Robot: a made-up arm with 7 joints. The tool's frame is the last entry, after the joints.
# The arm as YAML. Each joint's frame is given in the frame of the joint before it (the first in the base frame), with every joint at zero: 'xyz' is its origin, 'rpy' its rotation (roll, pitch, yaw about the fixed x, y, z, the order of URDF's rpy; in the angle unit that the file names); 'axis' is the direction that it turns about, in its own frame. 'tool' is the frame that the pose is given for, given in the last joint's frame.
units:
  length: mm
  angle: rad
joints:
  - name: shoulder
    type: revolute
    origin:
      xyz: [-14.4, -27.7, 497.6]
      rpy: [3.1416, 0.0, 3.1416]
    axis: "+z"
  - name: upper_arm
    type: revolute
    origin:
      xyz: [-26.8, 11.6, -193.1]
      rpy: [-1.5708, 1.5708, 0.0]
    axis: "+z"
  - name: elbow
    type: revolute
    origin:
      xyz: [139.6, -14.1, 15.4]
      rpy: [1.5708, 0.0, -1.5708]
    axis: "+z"
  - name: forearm
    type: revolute
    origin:
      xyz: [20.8, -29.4, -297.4]
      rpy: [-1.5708, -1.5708, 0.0]
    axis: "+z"
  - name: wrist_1
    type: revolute
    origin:
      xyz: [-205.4, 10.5, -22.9]
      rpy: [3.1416, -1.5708, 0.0]
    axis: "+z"
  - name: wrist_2
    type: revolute
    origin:
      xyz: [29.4, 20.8, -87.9]
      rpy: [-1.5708, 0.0, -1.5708]
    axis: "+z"
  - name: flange
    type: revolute
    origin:
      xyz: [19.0, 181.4, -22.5]
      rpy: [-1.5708, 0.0, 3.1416]
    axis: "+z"
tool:
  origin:
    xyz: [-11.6, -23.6, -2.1]
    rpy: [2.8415, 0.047, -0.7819]
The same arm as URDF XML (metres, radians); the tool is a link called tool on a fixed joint. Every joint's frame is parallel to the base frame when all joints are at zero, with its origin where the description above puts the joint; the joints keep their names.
<robot name="arm">
  <joint name="shoulder" type="continuous">
    <parent link="base_link"/>
    <child link="link1"/>
    <origin xyz="-0.0144 -0.0277 0.4976" rpy="0.0000 0.0000 0.0000"/>
    <axis xyz="0 0 -1"/>
  </joint>
  <joint name="upper_arm" type="continuous">
    <parent link="link1"/>
    <child link="link2"/>
    <origin xyz="0.0268 0.0116 0.1931" rpy="0.0000 0.0000 0.0000"/>
    <axis xyz="0 1 0"/>
  </joint>
  <joint name="elbow" type="continuous">
    <parent link="link2"/>
    <child link="link3"/>
    <origin xyz="-0.0141 0.0154 0.1396" rpy="0.0000 0.0000 0.0000"/>
    <axis xyz="0 0 -1"/>
  </joint>
  <joint name="forearm" type="continuous">
    <parent link="link3"/>
    <child link="link4"/>
    <origin xyz="-0.0208 -0.0294 0.2974" rpy="0.0000 0.0000 0.0000"/>
    <axis xyz="0 1 0"/>
  </joint>
  <joint name="wrist_1" type="continuous">
    <parent link="link4"/>
    <child link="link5"/>
    <origin xyz="-0.0105 -0.0229 0.2054" rpy="0.0000 0.0000 0.0000"/>
    <axis xyz="0 0 -1"/>
  </joint>
  <joint name="wrist_2" type="continuous">
    <parent link="link5"/>
    <child link="link6"/>
    <origin xyz="0.0208 0.0294 0.0879" rpy="0.0000 0.0000 0.0000"/>
    <axis xyz="0 1 0"/>
  </joint>
  <joint name="flange" type="continuous">
    <parent link="link6"/>
    <child link="link7"/>
    <origin xyz="-0.0190 -0.0225 0.1814" rpy="0.0000 0.0000 0.0000"/>
    <axis xyz="0 0 -1"/>
  </joint>
  <joint name="tool_joint" type="fixed">
    <parent link="link7"/>
    <child link="tool"/>
    <origin xyz="-0.0116 0.0236 0.0021" rpy="-0.3001 -0.0470 0.7819"/>
  </joint>
  <link name="base_link"/>
  <link name="link1"/>
  <link name="link2"/>
  <link name="link3"/>
  <link name="link4"/>
  <link name="link5"/>
  <link name="link6"/>
  <link name="link7"/>
  <link name="tool"/>
</robot>

